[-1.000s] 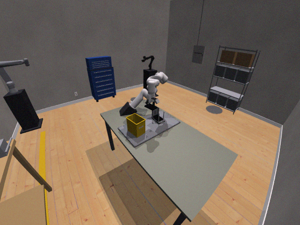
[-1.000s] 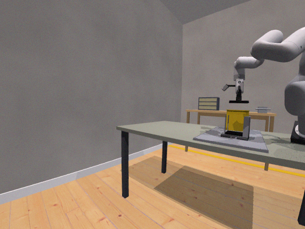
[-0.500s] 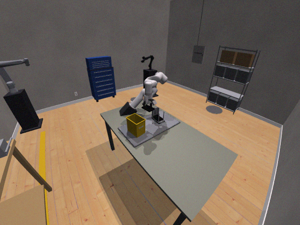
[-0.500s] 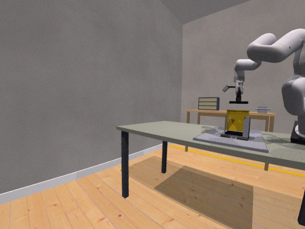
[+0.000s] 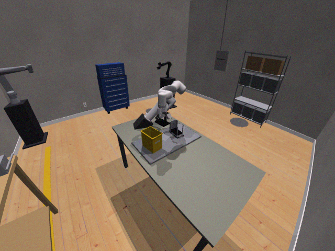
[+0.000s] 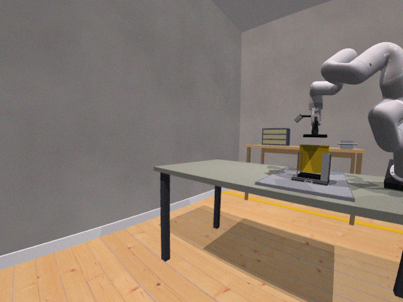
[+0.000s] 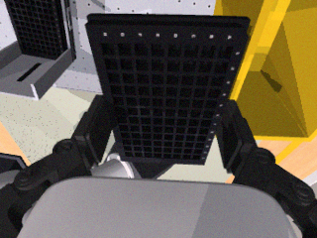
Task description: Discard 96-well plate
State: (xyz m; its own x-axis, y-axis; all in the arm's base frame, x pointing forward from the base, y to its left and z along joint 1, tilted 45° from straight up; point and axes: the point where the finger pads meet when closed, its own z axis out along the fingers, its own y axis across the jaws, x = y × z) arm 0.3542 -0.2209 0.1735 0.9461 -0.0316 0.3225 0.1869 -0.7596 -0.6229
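Right now my hand is 20 mm short of the yellow plastics bin W1, 130 mm to the left of it and 160 mm above it.
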